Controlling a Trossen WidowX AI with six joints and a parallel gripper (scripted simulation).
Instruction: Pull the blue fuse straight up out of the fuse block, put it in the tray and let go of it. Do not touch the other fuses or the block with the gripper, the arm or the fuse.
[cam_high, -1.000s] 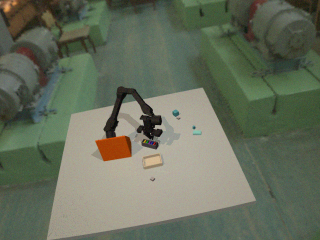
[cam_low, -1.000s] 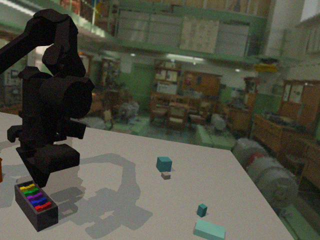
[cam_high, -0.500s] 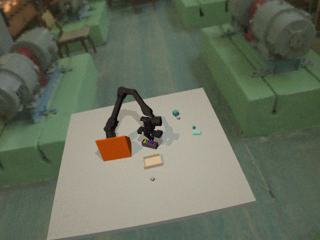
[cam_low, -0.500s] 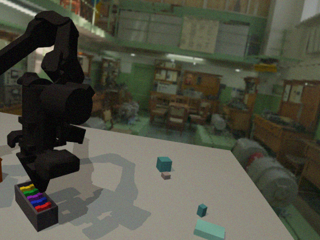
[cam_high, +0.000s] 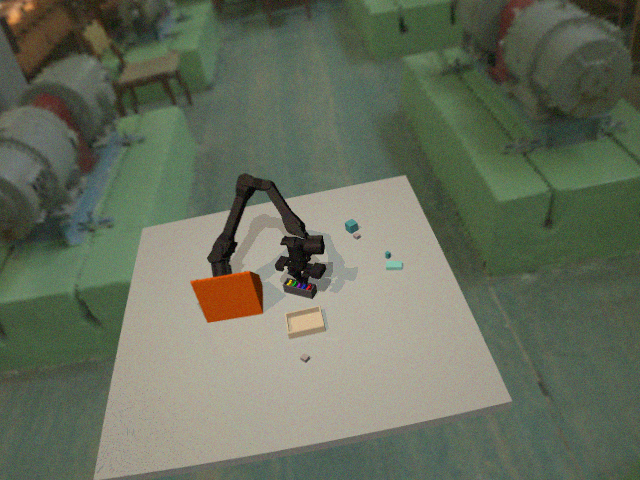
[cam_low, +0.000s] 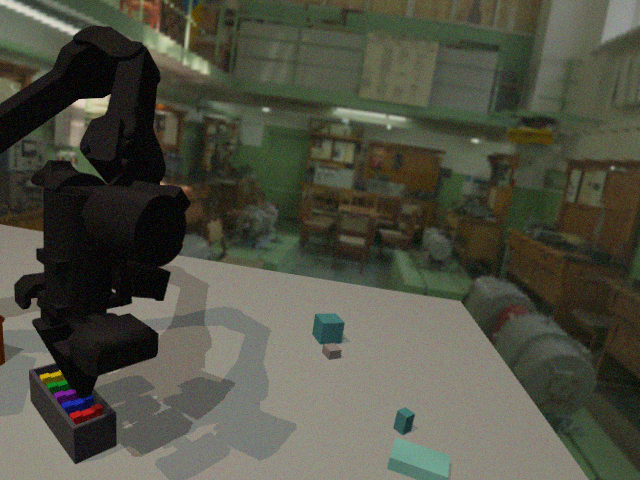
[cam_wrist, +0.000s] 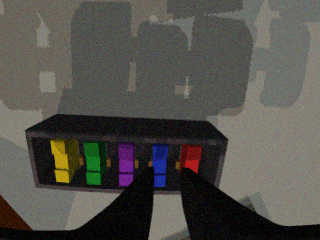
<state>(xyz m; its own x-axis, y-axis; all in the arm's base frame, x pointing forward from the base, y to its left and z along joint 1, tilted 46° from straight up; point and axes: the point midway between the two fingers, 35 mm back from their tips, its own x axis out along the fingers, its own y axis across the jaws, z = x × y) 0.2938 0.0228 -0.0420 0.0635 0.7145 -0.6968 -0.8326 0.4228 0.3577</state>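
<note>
My gripper tip is 30 mm above the blue fuse. The rest, counted from my gripper tip: tan tray: 20 mm behind, 160 mm to the right, 50 mm below; teal cube: 240 mm ahead, 320 mm to the left, 30 mm below; light teal slab: 350 mm ahead, 40 mm to the left, 40 mm below.
</note>
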